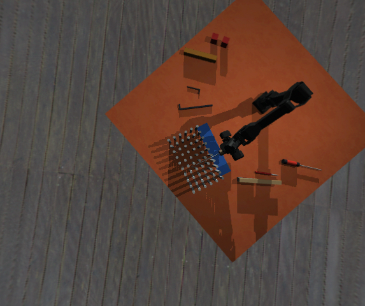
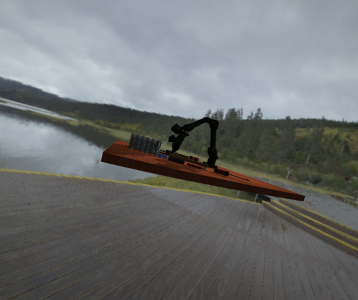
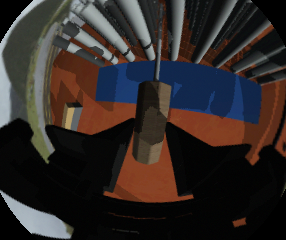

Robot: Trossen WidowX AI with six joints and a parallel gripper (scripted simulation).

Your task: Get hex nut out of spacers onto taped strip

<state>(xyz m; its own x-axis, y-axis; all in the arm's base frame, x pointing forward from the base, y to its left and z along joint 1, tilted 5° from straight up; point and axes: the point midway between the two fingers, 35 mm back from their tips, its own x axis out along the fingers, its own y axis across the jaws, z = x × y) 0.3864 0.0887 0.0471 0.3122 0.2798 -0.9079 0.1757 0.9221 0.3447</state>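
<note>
My gripper tip is now 5 cm short of the blue taped strip, 5 cm to the left of it and 4 cm above it. From my gripper tip the other things lie so: yellow bar (24 cm behind, 61 cm to the right, 2 cm below); small red screwdriver (15 cm behind, 30 cm to the left, 3 cm below); small L-shaped key (9 cm behind, 44 cm to the right, 3 cm below).
</note>
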